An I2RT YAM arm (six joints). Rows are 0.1 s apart.
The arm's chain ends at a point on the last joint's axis. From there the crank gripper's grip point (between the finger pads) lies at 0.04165 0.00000 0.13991 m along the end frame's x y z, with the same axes.
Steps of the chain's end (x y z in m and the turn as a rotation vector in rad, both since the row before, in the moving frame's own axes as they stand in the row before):
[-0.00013 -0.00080 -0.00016 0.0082 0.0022 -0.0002]
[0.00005 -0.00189 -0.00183 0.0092 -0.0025 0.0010]
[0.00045 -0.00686 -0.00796 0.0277 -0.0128 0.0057]
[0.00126 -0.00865 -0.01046 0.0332 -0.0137 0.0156]
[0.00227 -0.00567 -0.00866 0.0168 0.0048 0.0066]
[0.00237 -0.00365 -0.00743 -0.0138 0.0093 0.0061]
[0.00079 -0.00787 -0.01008 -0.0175 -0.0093 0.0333]
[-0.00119 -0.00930 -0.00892 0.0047 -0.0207 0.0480]
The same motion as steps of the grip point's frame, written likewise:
[0.00018 -0.00196 -0.00026 0.0082 0.0022 -0.0002]
[-0.00030 -0.00314 -0.00173 0.0092 -0.0025 0.0010]
[-0.00133 -0.01051 -0.00749 0.0277 -0.0128 0.0057]
[-0.00063 -0.01267 -0.00997 0.0332 -0.0137 0.0156]
[0.00295 -0.00774 -0.00888 0.0168 0.0048 0.0066]
[0.00366 -0.00146 -0.00784 -0.0138 0.0093 0.0061]
[-0.00058 -0.00405 -0.00973 -0.0175 -0.0093 0.0333]
[-0.00413 -0.00803 -0.00809 0.0047 -0.0207 0.0480]

